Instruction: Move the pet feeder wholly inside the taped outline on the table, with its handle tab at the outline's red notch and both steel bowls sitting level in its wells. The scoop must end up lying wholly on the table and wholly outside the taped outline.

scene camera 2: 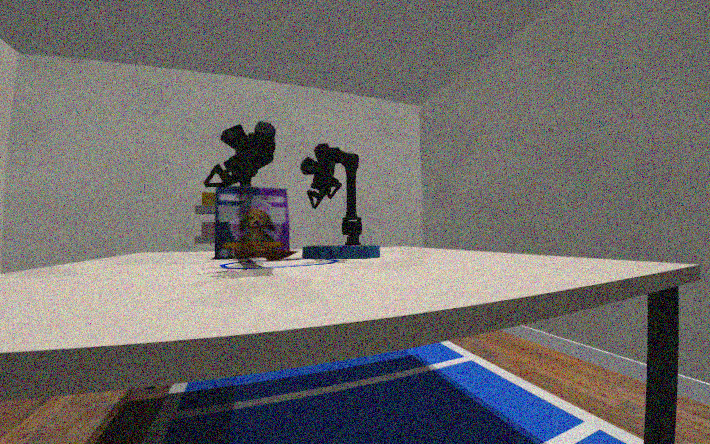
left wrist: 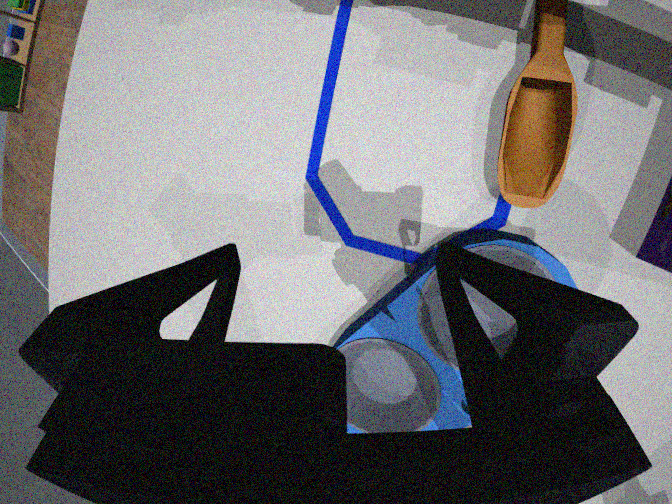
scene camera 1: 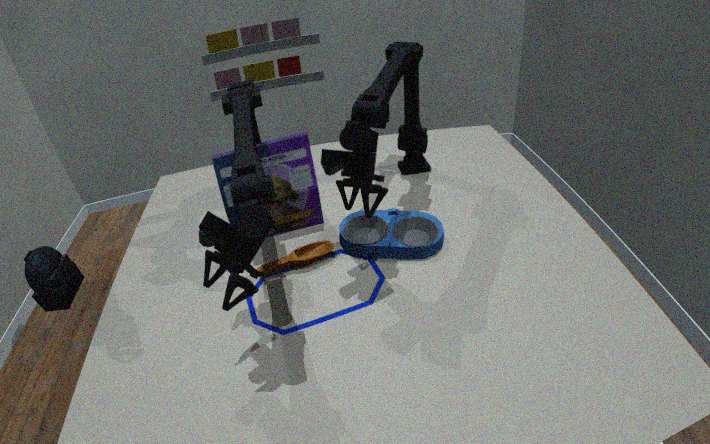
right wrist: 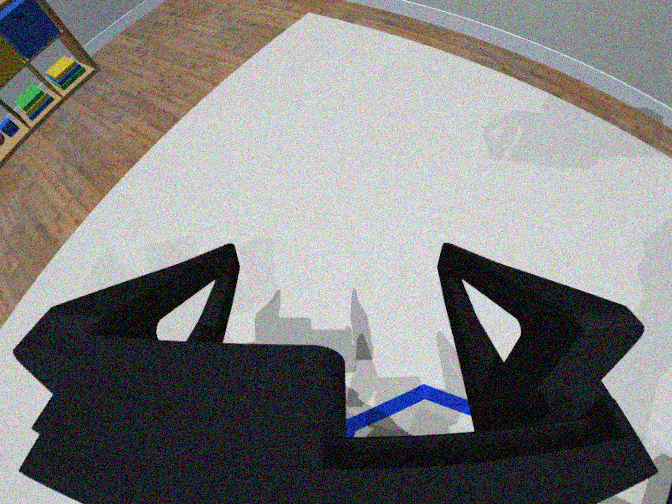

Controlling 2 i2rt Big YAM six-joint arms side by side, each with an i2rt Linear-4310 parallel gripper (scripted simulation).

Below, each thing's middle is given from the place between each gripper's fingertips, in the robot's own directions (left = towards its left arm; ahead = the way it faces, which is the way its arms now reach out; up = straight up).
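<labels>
The orange scoop [scene camera 1: 312,252] is 220 mm below my right hand [scene camera 1: 214,297], and it sits 290 mm behind that hand and 180 mm to the left of it. Counting from my right hand again, I find the blue pet feeder [scene camera 1: 389,247] 460 mm to the left, 330 mm behind and 230 mm below, while the blue taped outline [right wrist: 422,392] is 190 mm behind, 190 mm to the left and 240 mm below.
From my left hand [scene camera 1: 358,213], the feeder is 12 cm to the left, 11 cm behind and 20 cm below. The scoop is 16 cm to the right of my left hand, 8 cm behind it and 20 cm below it, and the outline lies 22 cm below that same left hand, 15 cm to the right of it and 3 cm ahead of it.
</labels>
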